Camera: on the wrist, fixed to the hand. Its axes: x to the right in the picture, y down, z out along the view.
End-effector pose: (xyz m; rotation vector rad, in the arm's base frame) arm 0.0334 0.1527 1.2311 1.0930 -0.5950 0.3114
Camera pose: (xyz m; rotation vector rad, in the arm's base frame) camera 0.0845 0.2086 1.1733 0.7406 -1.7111 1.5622
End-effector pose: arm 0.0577 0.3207 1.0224 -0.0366 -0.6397 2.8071
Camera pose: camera 0.0717 0.3959 0.9656 -0.0384 0.1085 -1.8245
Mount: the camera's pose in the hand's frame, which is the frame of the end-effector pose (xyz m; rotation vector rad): 0.0040 -0.0444 -0.0842 0.2749 -0.3721 1.5387
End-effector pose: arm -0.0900 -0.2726 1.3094 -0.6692 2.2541 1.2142
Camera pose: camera -0.0811 -0.3668 1.3204 1.5502 2.3294 1.2843
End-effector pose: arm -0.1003 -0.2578 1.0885 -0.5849 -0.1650 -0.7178
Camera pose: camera -0.1311 -0.3337 1.0399 -0.4135 -0.1087 0.8988
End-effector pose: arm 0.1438 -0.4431 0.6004 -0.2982 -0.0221 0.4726
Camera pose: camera 0.1747 -0.5023 0.5325 0.1138 -0.0901 2.0360
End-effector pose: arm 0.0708 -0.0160 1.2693 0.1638 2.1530 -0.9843
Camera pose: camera 0.0014 0.0109 1.3288 1.3730 0.9740 -0.2782
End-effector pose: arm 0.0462 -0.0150 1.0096 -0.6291 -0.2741 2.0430
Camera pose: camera 0.1222 0.0070 0.9565 0.1599 -0.3386 -2.6433
